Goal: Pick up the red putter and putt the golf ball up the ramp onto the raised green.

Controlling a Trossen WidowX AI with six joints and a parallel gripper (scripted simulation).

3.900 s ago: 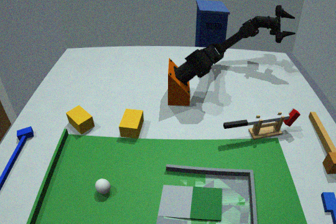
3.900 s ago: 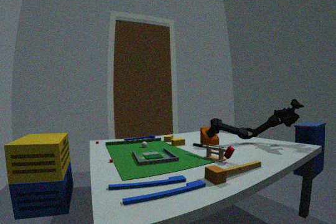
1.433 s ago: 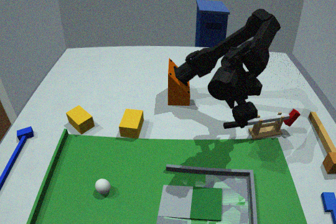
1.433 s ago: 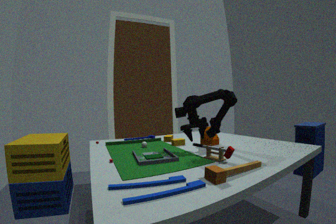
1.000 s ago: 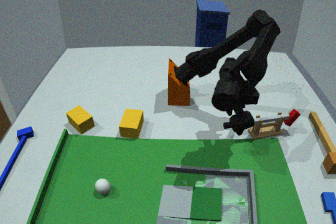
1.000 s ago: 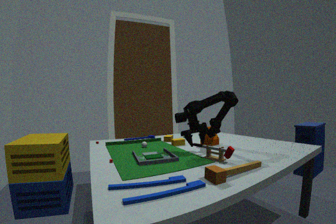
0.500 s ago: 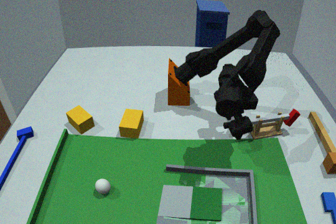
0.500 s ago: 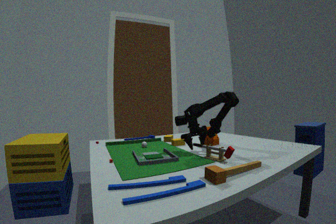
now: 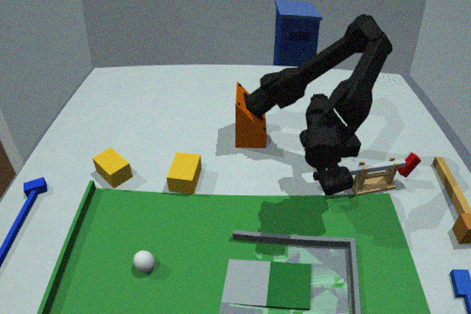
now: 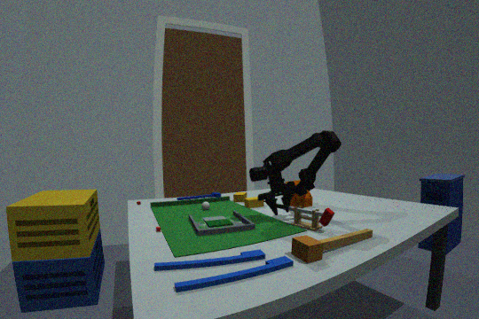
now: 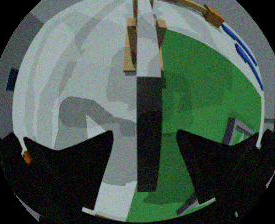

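Now: the red putter 1 cm behind my gripper tip, 12 cm to the left of it and 3 cm above it. Also, from my gripper tip: wooden rack 1 cm behind, 13 cm to the left; white golf ball 17 cm ahead, 40 cm to the right, 1 cm below; green mat 22 cm ahead, 23 cm to the right, 3 cm below.
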